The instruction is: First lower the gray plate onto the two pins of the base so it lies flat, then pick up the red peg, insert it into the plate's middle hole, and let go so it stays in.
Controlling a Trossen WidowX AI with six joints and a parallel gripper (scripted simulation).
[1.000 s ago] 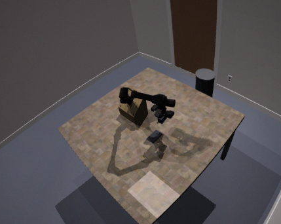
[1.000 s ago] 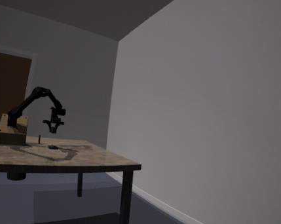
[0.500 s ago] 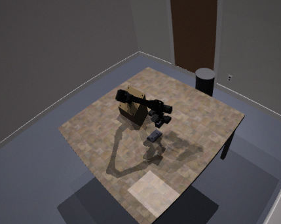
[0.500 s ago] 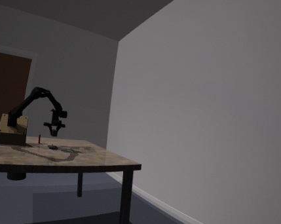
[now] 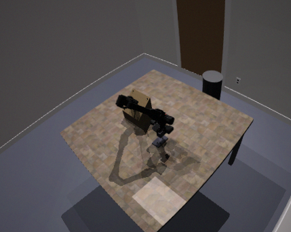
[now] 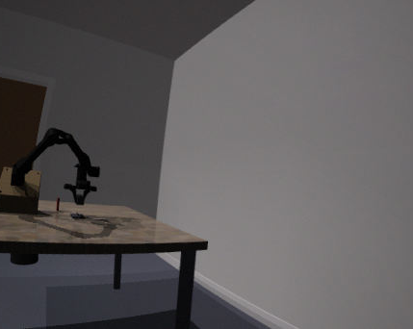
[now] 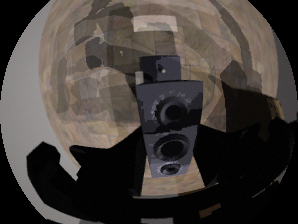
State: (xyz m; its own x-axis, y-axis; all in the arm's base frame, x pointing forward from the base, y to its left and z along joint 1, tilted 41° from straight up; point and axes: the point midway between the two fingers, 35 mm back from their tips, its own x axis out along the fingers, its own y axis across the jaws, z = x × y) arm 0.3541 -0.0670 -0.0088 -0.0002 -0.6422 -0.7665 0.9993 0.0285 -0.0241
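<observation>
Now: gripper tip 7 cm above the dark base, 3 cm to the left of it and 1 cm past it. From my gripper tip the other things lie so: gray plate: 3 cm above; then red peg: 16 cm to the left, 11 cm behind, 4 cm below.
</observation>
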